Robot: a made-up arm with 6 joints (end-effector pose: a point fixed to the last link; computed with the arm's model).
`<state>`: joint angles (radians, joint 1 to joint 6).
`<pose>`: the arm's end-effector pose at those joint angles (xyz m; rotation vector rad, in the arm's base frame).
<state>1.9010 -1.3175 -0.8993 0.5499 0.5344 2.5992</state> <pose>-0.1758 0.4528 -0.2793 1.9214 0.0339 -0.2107</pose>
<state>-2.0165 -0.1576 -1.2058 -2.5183 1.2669 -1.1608</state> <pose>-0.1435 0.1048 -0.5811 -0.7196 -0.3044 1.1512</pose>
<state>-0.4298 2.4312 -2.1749 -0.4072 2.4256 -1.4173</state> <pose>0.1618 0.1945 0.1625 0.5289 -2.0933 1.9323</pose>
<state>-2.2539 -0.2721 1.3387 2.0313 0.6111 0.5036</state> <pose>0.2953 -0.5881 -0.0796 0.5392 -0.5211 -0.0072</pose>
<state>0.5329 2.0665 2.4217 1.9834 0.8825 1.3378</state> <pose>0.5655 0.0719 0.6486 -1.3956 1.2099 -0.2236</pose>
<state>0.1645 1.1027 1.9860 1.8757 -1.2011 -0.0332</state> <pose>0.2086 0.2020 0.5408 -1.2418 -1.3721 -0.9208</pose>
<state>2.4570 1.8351 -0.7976 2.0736 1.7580 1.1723</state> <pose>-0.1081 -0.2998 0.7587 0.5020 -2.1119 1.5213</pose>
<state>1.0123 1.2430 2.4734 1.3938 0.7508 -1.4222</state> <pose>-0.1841 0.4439 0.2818 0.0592 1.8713 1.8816</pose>
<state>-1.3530 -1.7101 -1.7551 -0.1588 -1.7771 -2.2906</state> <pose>-0.0389 -0.1320 0.0695 0.0850 0.2575 -1.8786</pose>
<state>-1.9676 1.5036 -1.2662 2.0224 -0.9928 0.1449</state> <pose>0.5041 -0.5326 0.5281 -0.6213 -0.9521 -0.2683</pose>
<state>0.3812 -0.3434 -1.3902 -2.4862 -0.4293 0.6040</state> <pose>0.3976 -0.4026 -0.7283 1.3706 -1.2965 -1.0276</pose>
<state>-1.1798 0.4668 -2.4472 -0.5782 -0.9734 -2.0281</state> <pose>0.0509 -0.1286 -0.1304 2.1761 -1.8772 -0.2114</pose>
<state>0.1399 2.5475 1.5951 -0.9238 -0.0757 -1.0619</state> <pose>0.1632 0.4352 0.0487 0.3322 1.6211 0.5509</pose>
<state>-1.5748 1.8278 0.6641 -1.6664 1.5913 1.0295</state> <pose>0.1319 -0.1086 -0.4987 1.3156 0.7395 0.2755</pose>
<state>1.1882 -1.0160 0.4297 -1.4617 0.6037 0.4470</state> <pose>0.3187 -0.0878 0.5000 -1.2846 -0.4480 -0.3656</pose>
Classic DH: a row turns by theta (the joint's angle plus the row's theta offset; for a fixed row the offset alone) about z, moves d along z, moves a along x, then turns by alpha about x. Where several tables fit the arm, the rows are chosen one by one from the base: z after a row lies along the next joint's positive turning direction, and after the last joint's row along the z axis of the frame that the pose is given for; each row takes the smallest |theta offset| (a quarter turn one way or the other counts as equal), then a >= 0, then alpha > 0; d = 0 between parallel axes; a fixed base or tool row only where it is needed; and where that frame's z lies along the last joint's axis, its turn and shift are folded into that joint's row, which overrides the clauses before.
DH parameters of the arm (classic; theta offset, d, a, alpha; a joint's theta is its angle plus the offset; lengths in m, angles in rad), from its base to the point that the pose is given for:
joint 1: 1.5708 0.07 0.02 1.5708
joint 2: -1.5708 0.26 0.25 -1.5708
joint 3: 1.5708 0.02 0.16 -1.5708
joint 4: 1.5708 0.04 0.01 1.5708
joint 5: 0 -0.47 0.03 -1.5708
joint 6: 0.1326 0 0.1513 0
tool (fixed): 1.4382 -0.07 0 0

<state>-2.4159 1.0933 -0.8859 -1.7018 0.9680 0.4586</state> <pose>0.1971 -0.0951 -0.5975 -1.3669 0.8451 2.2919</pose>
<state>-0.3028 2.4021 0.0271 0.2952 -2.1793 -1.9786</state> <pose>0.3877 -0.1029 0.2952 -1.4427 -1.5896 -1.8959</pose>
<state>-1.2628 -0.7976 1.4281 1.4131 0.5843 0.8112</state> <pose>0.2836 -0.2434 -0.5710 0.9713 0.6706 0.5676</pose>
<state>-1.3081 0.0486 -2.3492 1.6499 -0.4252 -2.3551</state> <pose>0.5048 -0.3231 -0.3500 -0.6351 -2.1100 -1.3480</pose>
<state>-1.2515 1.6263 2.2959 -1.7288 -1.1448 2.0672</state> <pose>0.3357 -0.3369 -0.4974 1.3953 -0.4196 0.3102</pose>
